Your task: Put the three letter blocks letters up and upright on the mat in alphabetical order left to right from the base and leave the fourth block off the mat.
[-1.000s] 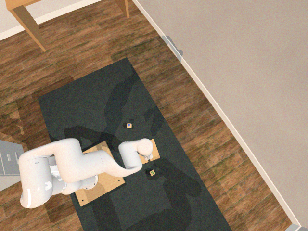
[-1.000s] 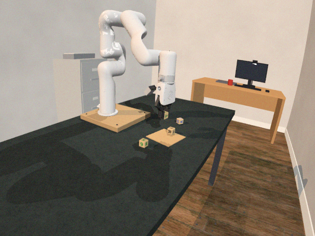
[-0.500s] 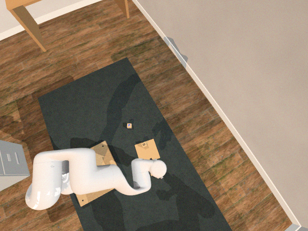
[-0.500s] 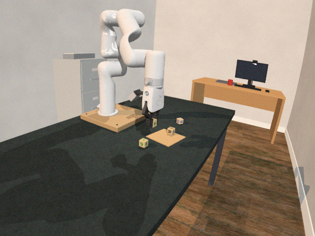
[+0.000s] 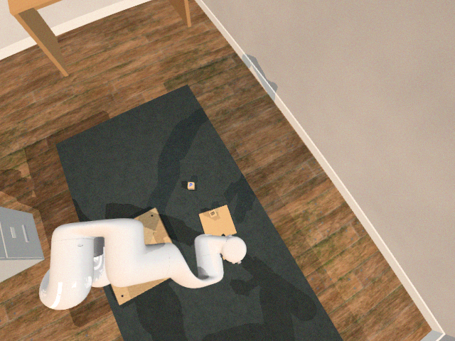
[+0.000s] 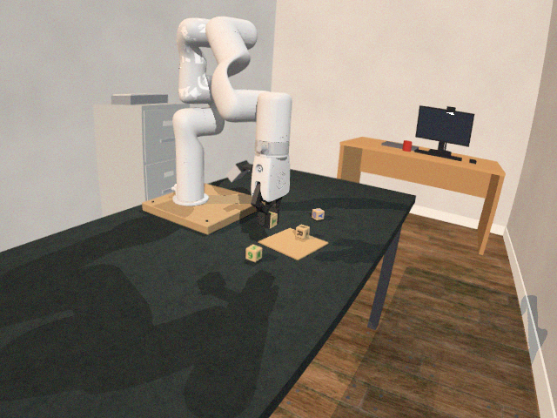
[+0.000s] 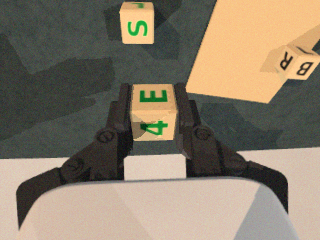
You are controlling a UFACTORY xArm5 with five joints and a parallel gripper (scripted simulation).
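My hand is 100 mm above the green-lettered block, 30 mm past it and 10 mm to the left of it. From my hand the other things lie so: tan mat (130 mm to the left, 110 mm below).
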